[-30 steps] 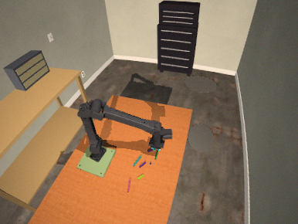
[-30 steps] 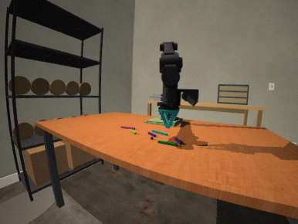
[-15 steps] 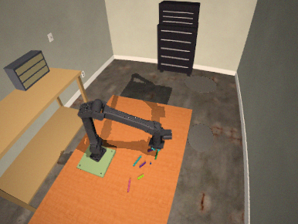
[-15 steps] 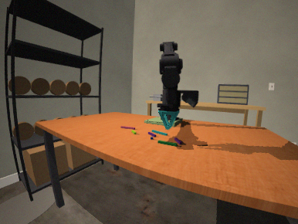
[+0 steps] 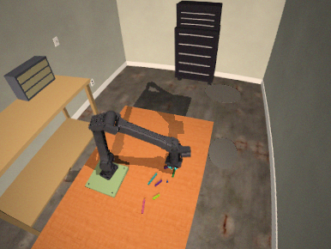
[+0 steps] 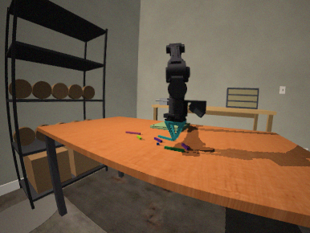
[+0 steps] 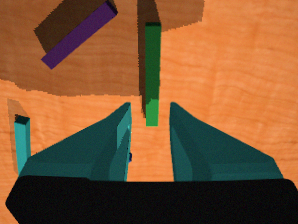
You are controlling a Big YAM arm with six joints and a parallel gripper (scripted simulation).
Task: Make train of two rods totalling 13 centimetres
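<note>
Right now my hand is 50 mm above the green rod. Round my hand: tiny blue rod 80 mm to the right, 50 mm below, 10 mm behind; then turquoise rod 110 mm to the right, 110 mm behind, 50 mm below; then lime rod 210 mm to the right, 50 mm below, 20 mm behind.
</note>
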